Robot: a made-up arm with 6 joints.
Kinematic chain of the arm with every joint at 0, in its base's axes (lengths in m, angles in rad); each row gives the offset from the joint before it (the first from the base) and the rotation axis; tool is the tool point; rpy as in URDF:
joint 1: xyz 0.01 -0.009 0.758 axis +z
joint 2: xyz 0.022 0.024 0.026 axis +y
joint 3: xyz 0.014 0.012 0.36 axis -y
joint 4: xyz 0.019 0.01 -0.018 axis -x
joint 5: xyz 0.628 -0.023 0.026 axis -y
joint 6: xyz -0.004 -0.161 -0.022 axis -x
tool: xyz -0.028 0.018 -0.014 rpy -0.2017 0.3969 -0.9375
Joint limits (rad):
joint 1: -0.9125..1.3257
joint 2: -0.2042..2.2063
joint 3: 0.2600..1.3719
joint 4: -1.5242..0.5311
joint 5: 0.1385..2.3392
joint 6: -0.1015..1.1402
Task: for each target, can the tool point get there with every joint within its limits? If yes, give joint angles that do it. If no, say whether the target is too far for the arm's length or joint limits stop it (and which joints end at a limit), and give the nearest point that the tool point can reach.
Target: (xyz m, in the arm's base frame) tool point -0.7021 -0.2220 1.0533
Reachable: no: joint limits stop it (at a limit: joint 2, joint 3, joint 4, joint 5, joint 6) | nearest point -0.1455 -0.0555 1.7604 | short by 0.915 m
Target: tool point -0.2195 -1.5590 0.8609
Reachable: no: too far | nearest point 0.5530 -0.9501 0.8602 | short by 0.984 m
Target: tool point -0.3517 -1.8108 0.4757
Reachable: no: too far | nearest point 0.5338 -0.9252 0.5171 | short by 1.253 m
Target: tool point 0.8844 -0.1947 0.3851
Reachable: yes | joints -0.1267 1.4580 0.9954 -0.6884 0.6074 0.6625
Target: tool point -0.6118 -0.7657 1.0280
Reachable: no: joint limits stop it (at a limit: joint 1, joint 2, joint 3, joint 5, joint 6) | nearest point 0.2306 -0.5246 1.3687 | short by 0.940 m
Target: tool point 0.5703 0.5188 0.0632
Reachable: yes | joints 0.9157 2.0175 1.0998 0.0541 1.8484 0.2089
